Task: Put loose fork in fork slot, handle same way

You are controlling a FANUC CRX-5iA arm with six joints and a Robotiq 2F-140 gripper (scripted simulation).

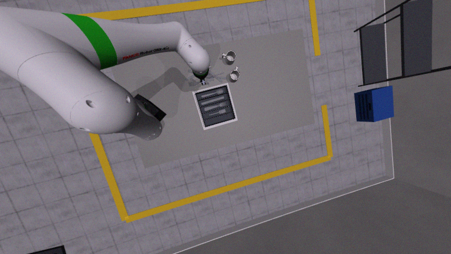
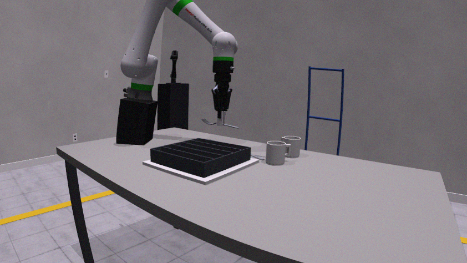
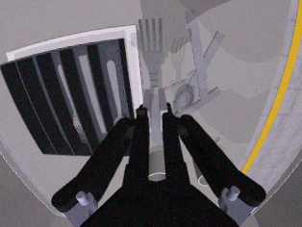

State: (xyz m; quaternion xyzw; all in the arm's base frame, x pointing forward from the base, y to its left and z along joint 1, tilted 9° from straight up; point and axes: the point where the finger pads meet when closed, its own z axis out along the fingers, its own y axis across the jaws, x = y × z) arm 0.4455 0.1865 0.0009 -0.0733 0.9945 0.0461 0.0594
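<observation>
The slotted tray lies 200 mm to the right of my hand, 110 mm below it and 80 mm ahead of it.
</observation>
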